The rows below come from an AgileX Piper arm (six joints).
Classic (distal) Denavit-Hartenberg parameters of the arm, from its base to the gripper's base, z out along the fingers. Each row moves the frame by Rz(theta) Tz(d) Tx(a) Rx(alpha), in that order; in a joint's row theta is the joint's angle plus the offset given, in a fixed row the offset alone. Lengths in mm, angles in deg.
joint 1: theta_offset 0, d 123, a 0, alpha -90
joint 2: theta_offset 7.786, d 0, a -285.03, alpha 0
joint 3: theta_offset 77.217, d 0, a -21.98, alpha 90
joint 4: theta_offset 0, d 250.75, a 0, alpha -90
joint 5: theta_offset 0, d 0, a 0, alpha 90
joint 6: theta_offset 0, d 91, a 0, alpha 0
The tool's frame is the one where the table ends.
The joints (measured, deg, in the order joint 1, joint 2, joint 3, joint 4, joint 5, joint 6), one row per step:
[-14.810 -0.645 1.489 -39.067 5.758 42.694]
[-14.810 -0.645 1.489 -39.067 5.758 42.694]
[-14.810 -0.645 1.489 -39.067 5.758 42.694]
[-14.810 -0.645 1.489 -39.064 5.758 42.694]
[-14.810 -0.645 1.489 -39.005 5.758 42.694]
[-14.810 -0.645 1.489 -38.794 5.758 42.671]
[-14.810 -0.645 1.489 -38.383 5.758 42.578]
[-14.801 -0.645 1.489 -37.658 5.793 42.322]
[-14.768 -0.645 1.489 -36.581 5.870 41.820]
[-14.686 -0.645 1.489 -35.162 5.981 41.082]
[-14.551 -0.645 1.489 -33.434 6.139 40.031]
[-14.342 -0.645 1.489 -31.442 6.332 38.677]
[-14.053 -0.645 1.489 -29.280 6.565 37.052]
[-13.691 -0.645 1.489 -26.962 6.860 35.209]
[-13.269 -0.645 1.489 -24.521 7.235 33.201]
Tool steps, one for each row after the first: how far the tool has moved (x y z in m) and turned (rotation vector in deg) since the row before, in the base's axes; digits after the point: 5 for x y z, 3 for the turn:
[0.00000 0.00000 0.00000 0.000 0.000 0.000]
[0.00000 0.00000 0.00000 0.000 0.000 0.000]
[0.00000 0.00000 0.00000 0.003 -0.001 0.000]
[0.00000 0.00001 -0.00001 0.057 -0.015 0.004]
[0.00001 0.00002 -0.00002 0.182 -0.047 0.015]
[0.00002 0.00005 -0.00004 0.308 -0.075 0.030]
[0.00002 0.00006 -0.00012 0.465 -0.078 0.042]
[0.00003 0.00009 -0.00020 0.581 -0.058 0.069]
[0.00005 0.00016 -0.00028 0.695 -0.044 0.128]
[0.00007 0.00022 -0.00037 0.708 0.015 0.187]
[0.00010 0.00032 -0.00044 0.683 0.074 0.276]
[0.00013 0.00041 -0.00051 0.598 0.151 0.368]
[0.00014 0.00050 -0.00062 0.555 0.235 0.448]
[0.00015 0.00057 -0.00074 0.534 0.329 0.513]

